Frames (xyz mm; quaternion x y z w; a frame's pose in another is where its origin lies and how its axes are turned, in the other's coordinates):
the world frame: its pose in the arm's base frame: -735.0 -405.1 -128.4 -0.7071 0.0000 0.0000 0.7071
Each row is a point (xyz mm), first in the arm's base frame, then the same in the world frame.
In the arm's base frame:
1: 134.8 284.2 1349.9
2: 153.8 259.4 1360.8
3: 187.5 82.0 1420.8
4: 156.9 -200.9 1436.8
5: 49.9 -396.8 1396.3
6: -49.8 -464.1 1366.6
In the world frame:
1: 869.8 -1478.3 689.3
2: 888.8 -1489.2 664.5
3: 922.5 -1549.2 487.1
4: 891.9 -1565.2 204.2
5: 784.9 -1524.7 8.3
6: 685.2 -1495.0 -59.0

